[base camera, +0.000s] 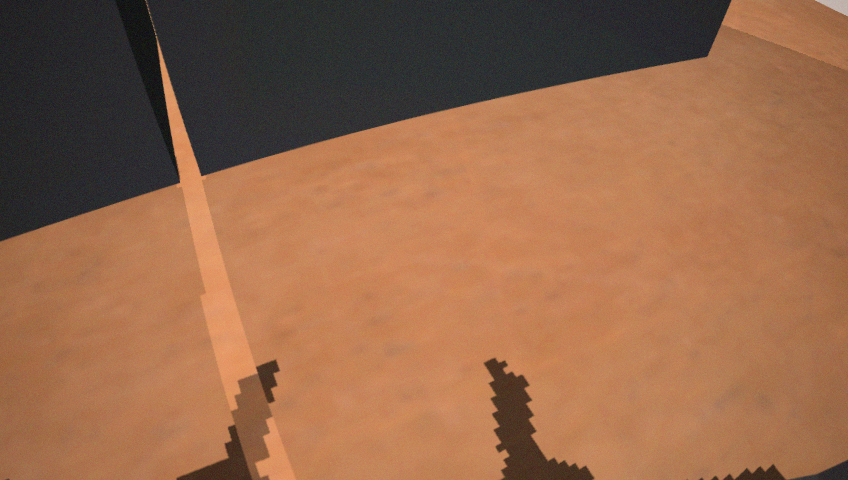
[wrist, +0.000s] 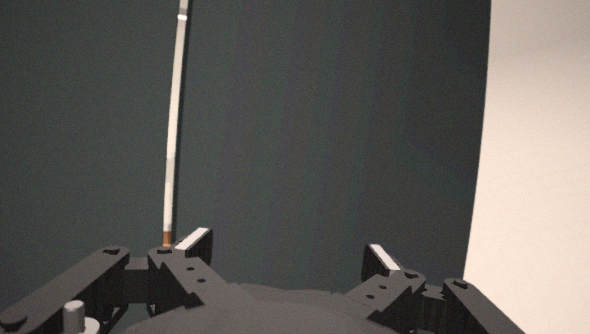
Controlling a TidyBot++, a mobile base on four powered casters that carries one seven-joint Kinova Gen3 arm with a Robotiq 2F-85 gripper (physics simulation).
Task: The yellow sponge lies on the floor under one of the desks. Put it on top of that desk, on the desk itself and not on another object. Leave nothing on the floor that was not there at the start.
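Places are measured from the arm's base along level axes (x back, y left, z down), in centimetres.
Pixels of known places: gripper, fingertip midpoint: (wrist: 287, 253).
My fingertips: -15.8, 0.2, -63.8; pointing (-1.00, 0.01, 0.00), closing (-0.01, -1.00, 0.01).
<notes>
Behind a point stands the place of what it marks, as x, y, z.
My gripper (wrist: 287, 253) @[-15.8, 0.2, -63.8] is open, with its two fingers wide apart at the bottom of the wrist view and a dark upright surface beyond them. Nothing is between the fingers. The yellow sponge does not show in either view. No desk can be made out in either view.
Two tall dark panels (base camera: 416, 53) @[-63.5, -2.4, 30.6] (wrist: 310, 125) @[-63.4, -2.1, -75.4] stand side by side with a narrow gap between them. A strip of light falls through the gap onto the orange-brown floor (base camera: 446, 237) @[-42.7, -5.1, 39.7]. A pale wall (wrist: 540, 150) @[-151.3, -138.7, -82.3] is at the right. The gripper's shadow lies on the floor.
</notes>
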